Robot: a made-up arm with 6 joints.
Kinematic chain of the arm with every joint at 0, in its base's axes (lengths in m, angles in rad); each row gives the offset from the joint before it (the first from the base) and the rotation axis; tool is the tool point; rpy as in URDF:
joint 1: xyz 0 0 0.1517 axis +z
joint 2: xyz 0 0 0 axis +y
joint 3: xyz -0.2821 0 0.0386 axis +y
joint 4: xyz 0.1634 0 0.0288 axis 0.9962 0 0.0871
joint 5: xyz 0 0 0 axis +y
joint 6: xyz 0.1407 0 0.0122 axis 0.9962 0 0.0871
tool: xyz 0 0 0 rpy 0 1.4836 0
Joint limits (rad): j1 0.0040..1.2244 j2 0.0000..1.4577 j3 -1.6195..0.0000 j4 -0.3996..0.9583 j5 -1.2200..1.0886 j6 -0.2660..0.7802
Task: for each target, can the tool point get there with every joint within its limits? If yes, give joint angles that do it. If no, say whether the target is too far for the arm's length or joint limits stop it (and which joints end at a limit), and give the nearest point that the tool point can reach.
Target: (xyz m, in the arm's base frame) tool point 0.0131 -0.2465 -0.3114
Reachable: no: joint limits stop it (at a limit: joint 2, joint 3, joint 5) | nearest point 0.0030 -0.0565 0.1055 | short by 0.458 m
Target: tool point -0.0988 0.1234 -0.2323
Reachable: no: joint limits stop it (at a limit: joint 1, joint 2, joint 3, joint 5) | nearest point -0.0432 0.0329 0.1045 | short by 0.353 m
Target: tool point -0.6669 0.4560 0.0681
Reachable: no: too far | nearest point -0.4466 0.0498 0.3837 | short by 0.560 m
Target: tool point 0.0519 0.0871 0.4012
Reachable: yes | joints 1.0910 0.7878 -0.2647 0.0483 -1.0310 0.2184
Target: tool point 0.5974 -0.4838 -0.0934
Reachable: no: too far | nearest point 0.2167 -0.0724 0.2476 | short by 0.656 m
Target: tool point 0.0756 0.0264 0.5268
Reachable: yes | joints 0.5429 0.7952 -1.4678 -0.2045 0.6088 0.6365
